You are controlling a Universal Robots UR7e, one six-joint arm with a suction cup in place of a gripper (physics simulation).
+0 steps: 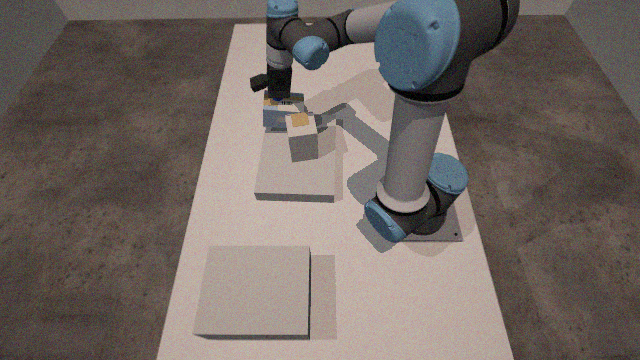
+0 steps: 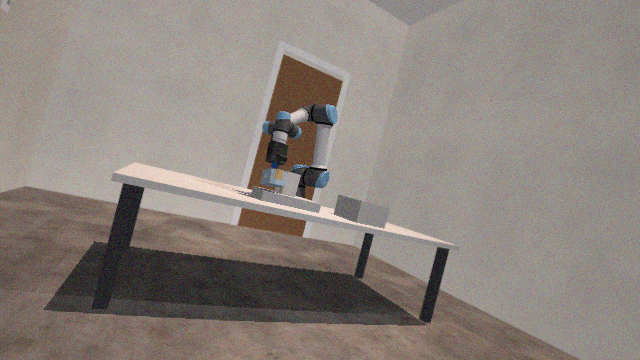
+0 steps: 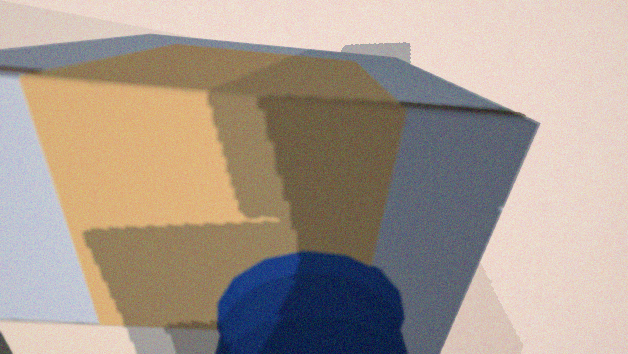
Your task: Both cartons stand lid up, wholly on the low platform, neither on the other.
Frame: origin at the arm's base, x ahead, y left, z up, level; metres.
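Where they show: hand, tool point: (image 1: 277,100) (image 2: 273,172) (image 3: 309,274).
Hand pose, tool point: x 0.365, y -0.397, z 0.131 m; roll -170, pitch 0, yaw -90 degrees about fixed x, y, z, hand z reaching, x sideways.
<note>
Each offset is from my tool point to the centre of the thing.
My suction cup (image 1: 277,97) (image 2: 274,165) (image 3: 312,302) sits on the top of a blue carton @(dx -0.014, dy +0.017, dz -0.029 m) (image 1: 275,117) (image 2: 269,177) (image 3: 435,175) and holds it by its tan lid panel, lid up. The carton hangs low over the far end of the low platform @(dx -0.042, dy +0.134, dz -0.124 m) (image 1: 297,178) (image 2: 290,201); I cannot tell whether it touches. A white carton @(dx -0.059, dy +0.133, dz -0.038 m) (image 1: 303,141) (image 2: 292,183) with a tan patch on its lid stands upright on the platform, right beside the blue one on its near right.
A large grey box @(dx +0.111, dy +0.560, dz -0.088 m) (image 1: 254,291) (image 2: 361,212) stands at the near end of the table. The arm's base (image 1: 411,200) stands to the right of the platform. A table edge runs close on the left.
</note>
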